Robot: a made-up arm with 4 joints. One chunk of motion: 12 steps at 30 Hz.
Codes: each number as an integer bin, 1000 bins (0 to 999) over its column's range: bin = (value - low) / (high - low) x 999, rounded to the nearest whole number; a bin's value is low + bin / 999 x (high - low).
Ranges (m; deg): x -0.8..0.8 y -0.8..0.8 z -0.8..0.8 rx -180..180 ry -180..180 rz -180..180
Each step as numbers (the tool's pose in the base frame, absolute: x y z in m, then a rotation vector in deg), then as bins.
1 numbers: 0.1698 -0.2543 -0.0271 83.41 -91.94 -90.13
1 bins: 606 341 483 731 244 249
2 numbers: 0.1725 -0.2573 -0.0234 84.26 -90.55 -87.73
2 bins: 607 339 485 733 248 256
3 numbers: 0.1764 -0.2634 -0.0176 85.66 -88.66 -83.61
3 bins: 610 335 489 737 253 267
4 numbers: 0.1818 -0.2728 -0.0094 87.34 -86.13 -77.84
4 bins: 613 329 494 742 260 283
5 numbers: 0.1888 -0.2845 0.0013 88.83 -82.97 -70.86
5 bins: 617 322 500 746 269 303
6 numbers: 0.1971 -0.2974 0.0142 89.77 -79.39 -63.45
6 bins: 623 314 508 749 279 323
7 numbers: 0.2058 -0.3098 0.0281 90.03 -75.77 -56.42
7 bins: 628 306 517 749 289 343
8 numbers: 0.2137 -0.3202 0.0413 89.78 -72.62 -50.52
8 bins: 633 300 525 749 298 359
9 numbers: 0.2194 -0.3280 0.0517 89.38 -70.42 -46.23
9 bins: 636 295 532 748 304 371
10 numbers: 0.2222 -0.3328 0.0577 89.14 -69.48 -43.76
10 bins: 638 292 536 747 307 378
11 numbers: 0.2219 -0.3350 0.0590 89.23 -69.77 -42.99
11 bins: 638 290 536 747 306 380
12 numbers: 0.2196 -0.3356 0.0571 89.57 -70.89 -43.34
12 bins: 637 290 535 748 303 379
